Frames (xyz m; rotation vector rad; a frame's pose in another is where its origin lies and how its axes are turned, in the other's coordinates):
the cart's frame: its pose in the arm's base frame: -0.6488 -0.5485 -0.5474 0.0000 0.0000 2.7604
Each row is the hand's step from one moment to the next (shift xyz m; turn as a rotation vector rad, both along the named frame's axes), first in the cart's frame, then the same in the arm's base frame.
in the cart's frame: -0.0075 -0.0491 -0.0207 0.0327 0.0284 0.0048
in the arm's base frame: 0.0252 0.0428 -0.0207 -0.0409 -0.0142 0.0048
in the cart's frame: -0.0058 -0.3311 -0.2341 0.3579 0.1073 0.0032
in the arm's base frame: 0.1286 0.3052 -0.2341 -0.3721 0.0336 0.0032
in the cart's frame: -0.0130 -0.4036 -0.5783 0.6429 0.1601 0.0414
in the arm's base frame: 0.1622 0.3698 -0.5783 -0.6563 0.0906 0.0414
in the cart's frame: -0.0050 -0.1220 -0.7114 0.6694 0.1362 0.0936
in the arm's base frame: 0.0500 0.1114 -0.7114 -0.6720 0.1226 0.0936
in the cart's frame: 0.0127 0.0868 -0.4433 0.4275 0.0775 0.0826
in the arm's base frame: -0.0441 -0.0758 -0.4433 -0.4256 0.0871 0.0826
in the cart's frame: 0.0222 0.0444 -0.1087 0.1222 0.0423 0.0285
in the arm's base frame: -0.0371 -0.0330 -0.1087 -0.1292 0.0062 0.0285
